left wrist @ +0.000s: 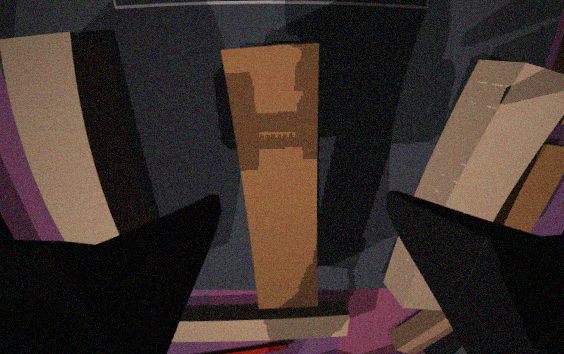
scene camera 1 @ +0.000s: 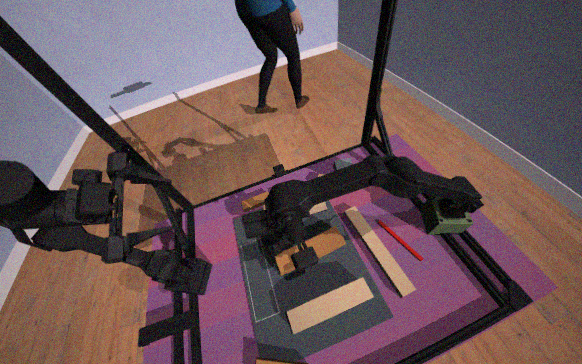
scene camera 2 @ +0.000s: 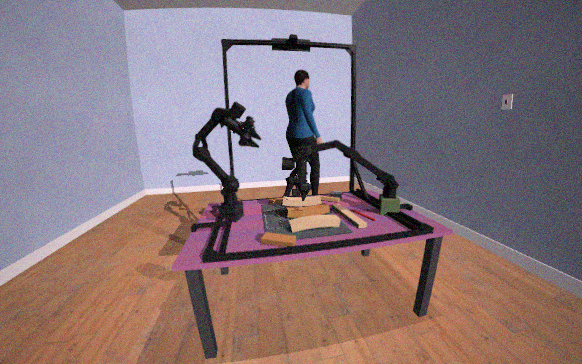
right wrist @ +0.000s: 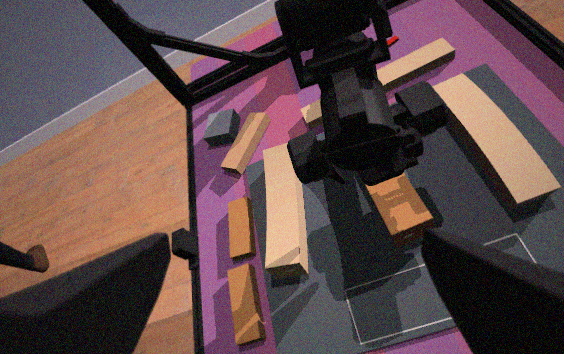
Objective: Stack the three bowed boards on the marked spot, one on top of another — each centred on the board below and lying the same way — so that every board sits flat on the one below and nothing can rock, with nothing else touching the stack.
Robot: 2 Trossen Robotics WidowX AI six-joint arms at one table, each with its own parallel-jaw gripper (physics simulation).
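Frame: origin at the left arm's base, x ahead, y down, z left, level; metres.
Where they show: left gripper, fingertip midpoint: (left wrist: 303, 201) (scene camera 1: 297, 243) (scene camera 2: 300, 198); right gripper, fingertip midpoint: (scene camera 1: 172, 204) (scene camera 2: 260, 143) (right wrist: 296, 243); left arm's base, origin of the base link: (scene camera 1: 450, 208) (scene camera 2: 389, 196); right arm's base, origin of the base link: (scene camera 1: 182, 273) (scene camera 2: 230, 203).
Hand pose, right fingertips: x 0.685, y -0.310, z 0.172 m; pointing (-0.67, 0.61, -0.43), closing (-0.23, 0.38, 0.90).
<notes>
Things, the pixels of their centre, and the offset from my right fingertips.
- orange-brown bowed board, body centre: (left wrist: 281, 201) (right wrist: 378, 169) (scene camera 1: 310, 249) (scene camera 2: 307, 209) dy +0.367, dx -0.241, dz -0.044 m
- long pale strip, body centre: (left wrist: 233, 323) (right wrist: 374, 84) (scene camera 1: 375, 246) (scene camera 2: 347, 214) dy +0.392, dx -0.455, dz -0.071 m
- red stick, body centre: (scene camera 1: 399, 239) (scene camera 2: 362, 214) dy +0.400, dx -0.539, dz -0.101 m
- narrow pale block, body centre: (left wrist: 440, 318) (right wrist: 246, 142) (scene camera 2: 328, 198) dy +0.389, dx -0.326, dz -0.336 m
- grey block, body centre: (left wrist: 458, 348) (right wrist: 222, 127) (scene camera 1: 343, 167) dy +0.385, dx -0.368, dz -0.413 m
- orange block, body centre: (scene camera 2: 278, 239) dy +0.387, dx -0.182, dz +0.284 m
An orange-brown bowed board (scene camera 1: 327, 243) (scene camera 2: 310, 210) (left wrist: 280, 210) (right wrist: 400, 205) lies mid-mat, outside the marked rectangle (scene camera 1: 266, 317) (left wrist: 270, 3) (right wrist: 406, 331). A pale bowed board (scene camera 1: 330, 305) (scene camera 2: 315, 223) (left wrist: 55, 140) (right wrist: 500, 140) lies at the front of the mat, its middle arched upward. Another pale bowed board (scene camera 2: 301, 201) (left wrist: 480, 150) (right wrist: 282, 215) lies toward the back, partly hidden by the left arm in scene camera 1. My left gripper (left wrist: 303, 201) is open and empty above the orange-brown board. My right gripper (scene camera 2: 258, 141) (right wrist: 296, 243) is open and empty, raised at the left, away from the boards.
A long pale strip (scene camera 1: 380, 255) (scene camera 2: 350, 216) (right wrist: 417, 62) and a red stick (scene camera 1: 400, 241) (scene camera 2: 364, 215) lie right of the mat. Two orange blocks (right wrist: 241, 227) (right wrist: 245, 302), a narrow pale block (right wrist: 246, 142) and a grey block (right wrist: 222, 127) lie along the back. Another orange block (scene camera 2: 278, 238) lies at the front edge.
</notes>
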